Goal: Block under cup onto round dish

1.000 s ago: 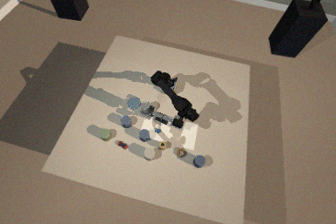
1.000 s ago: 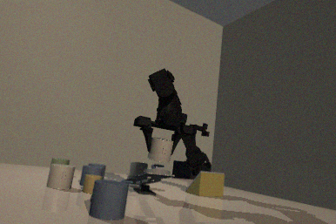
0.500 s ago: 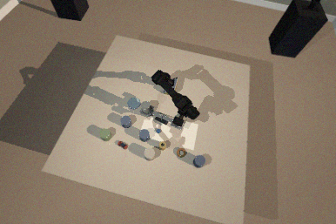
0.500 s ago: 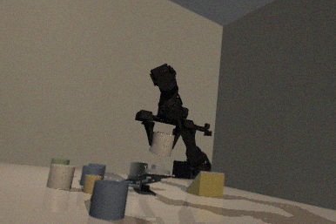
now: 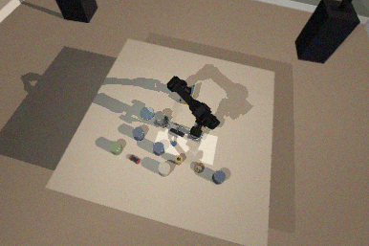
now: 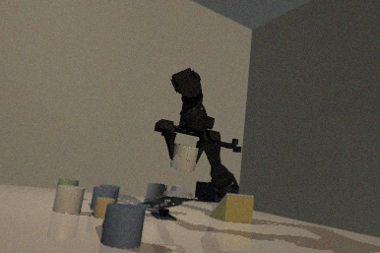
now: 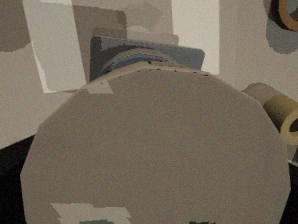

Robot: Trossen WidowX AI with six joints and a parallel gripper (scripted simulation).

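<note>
The pale blue-grey block lies 9 cm below my gripper tip and 1 cm to the right of it. Also, from my gripper tip: balance 15 cm below, 13 cm to the right, 4 cm behind; blue block 17 cm below, 14 cm to the right, 6 cm ahead; balance beam 13 cm to the right, 13 cm below, 4 cm behind.
</note>
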